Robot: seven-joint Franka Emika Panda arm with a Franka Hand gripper.
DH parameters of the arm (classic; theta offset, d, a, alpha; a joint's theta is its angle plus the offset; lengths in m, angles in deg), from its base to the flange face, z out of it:
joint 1: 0 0.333 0 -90
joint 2: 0 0 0 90
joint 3: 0 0.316 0.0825 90
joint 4: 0 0 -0.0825 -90
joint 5: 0 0.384 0 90
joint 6: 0 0 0.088 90
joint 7: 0 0.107 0 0
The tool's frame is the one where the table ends.
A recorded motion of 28 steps. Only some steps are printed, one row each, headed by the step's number.
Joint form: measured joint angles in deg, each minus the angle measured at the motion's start. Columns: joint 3, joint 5, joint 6, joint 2, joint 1, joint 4, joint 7.
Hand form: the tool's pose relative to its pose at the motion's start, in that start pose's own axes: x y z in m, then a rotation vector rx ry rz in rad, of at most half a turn. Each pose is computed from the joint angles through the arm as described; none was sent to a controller.
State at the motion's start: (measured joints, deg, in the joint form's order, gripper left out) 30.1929 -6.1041 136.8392 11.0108 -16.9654 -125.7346 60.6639
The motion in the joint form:
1: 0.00 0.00 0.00 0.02 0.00 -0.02 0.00
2: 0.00 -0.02 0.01 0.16 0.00 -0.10 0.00
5: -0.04 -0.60 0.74 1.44 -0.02 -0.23 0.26
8: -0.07 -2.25 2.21 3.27 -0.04 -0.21 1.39
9: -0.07 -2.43 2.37 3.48 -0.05 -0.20 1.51
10: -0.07 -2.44 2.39 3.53 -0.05 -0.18 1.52
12: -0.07 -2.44 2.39 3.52 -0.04 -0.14 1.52
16: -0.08 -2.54 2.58 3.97 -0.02 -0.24 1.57
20: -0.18 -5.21 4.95 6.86 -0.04 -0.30 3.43
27: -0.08 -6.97 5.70 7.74 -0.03 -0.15 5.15
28: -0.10 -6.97 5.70 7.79 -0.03 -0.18 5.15
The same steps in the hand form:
1: -0.0001 0.0001 0.0003 -0.0004 -0.0005 0.0000
2: -0.0004 0.0005 0.0020 -0.0027 -0.0032 -0.0003
5: -0.0002 0.0010 0.0126 -0.0069 -0.0121 -0.0015
8: 0.0006 -0.0001 0.0255 -0.0075 -0.0113 -0.0014
9: 0.0007 -0.0002 0.0270 -0.0075 -0.0114 -0.0013
10: 0.0008 -0.0003 0.0272 -0.0073 -0.0117 -0.0012
12: 0.0009 -0.0005 0.0269 -0.0067 -0.0111 -0.0013
16: 0.0002 -0.0001 0.0311 -0.0093 -0.0166 -0.0019
20: 0.0002 -0.0008 0.0522 -0.0094 -0.0170 -0.0018
27: -0.0005 -0.0026 0.0573 -0.0099 -0.0069 0.0029
28: -0.0006 -0.0023 0.0580 -0.0108 -0.0079 0.0032

